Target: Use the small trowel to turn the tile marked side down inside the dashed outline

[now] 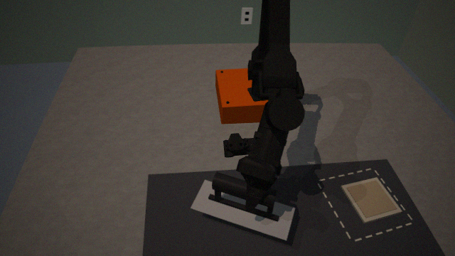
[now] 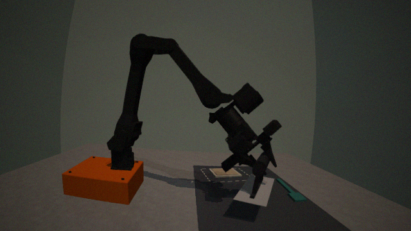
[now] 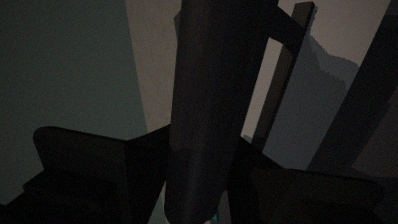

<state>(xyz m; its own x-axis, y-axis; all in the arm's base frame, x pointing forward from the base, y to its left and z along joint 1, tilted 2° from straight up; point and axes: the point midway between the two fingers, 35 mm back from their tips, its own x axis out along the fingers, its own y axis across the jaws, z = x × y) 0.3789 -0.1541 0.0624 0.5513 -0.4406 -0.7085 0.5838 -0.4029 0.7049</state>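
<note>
The trowel lies 2 cm to the left of my gripper tip, 2 cm behind it and 1 cm below it. Round my gripper tip: tile: 33 cm to the left, 10 cm below, 2 cm behind; flat teal strip: 13 cm ahead, 10 cm below, 7 cm to the left; dark mat: 12 cm below, 11 cm to the left.
</note>
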